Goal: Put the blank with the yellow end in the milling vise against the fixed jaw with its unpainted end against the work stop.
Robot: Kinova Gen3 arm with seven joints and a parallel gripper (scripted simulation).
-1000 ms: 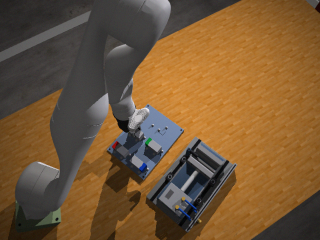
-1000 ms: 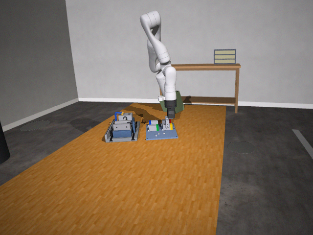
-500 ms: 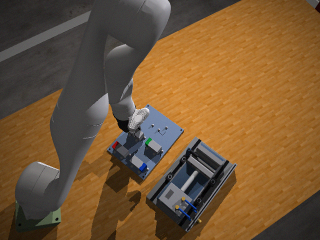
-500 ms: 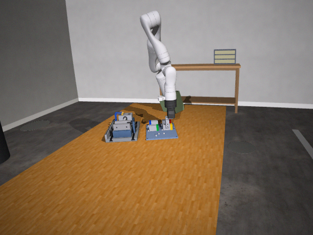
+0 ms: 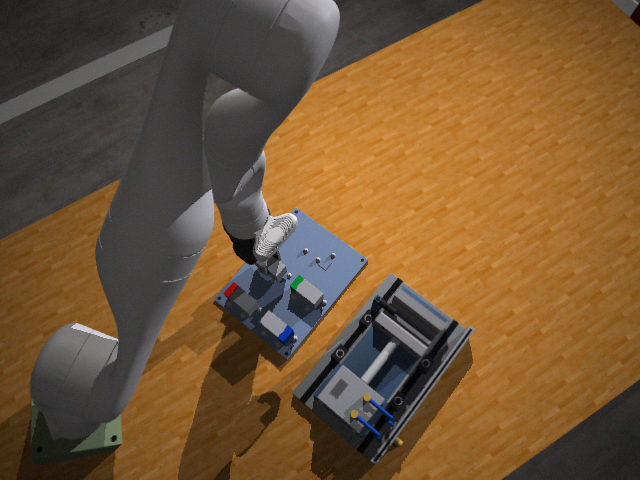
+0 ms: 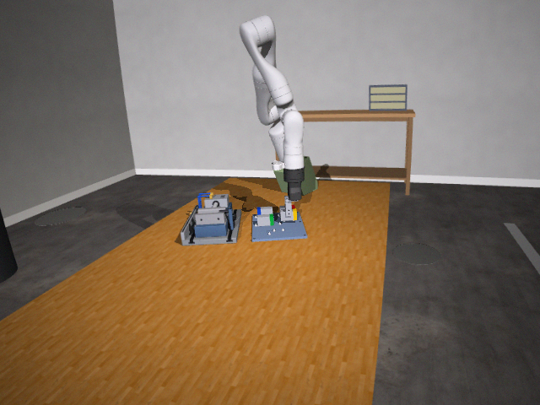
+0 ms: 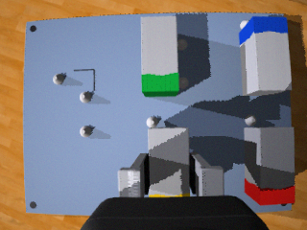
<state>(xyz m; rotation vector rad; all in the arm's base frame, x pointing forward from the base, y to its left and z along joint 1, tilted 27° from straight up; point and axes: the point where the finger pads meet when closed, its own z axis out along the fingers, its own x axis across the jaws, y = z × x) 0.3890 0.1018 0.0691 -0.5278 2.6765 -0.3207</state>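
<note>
Right now my hand is 6 cm above the blue plate, 4 cm to the left of it and 3 cm short of it. From my hand the other things lie so: yellow-ended blank 2 cm below; red-ended blank 8 cm behind, 3 cm to the right, 3 cm below; green-ended blank 8 cm to the right, 4 cm ahead, 3 cm below.
</note>
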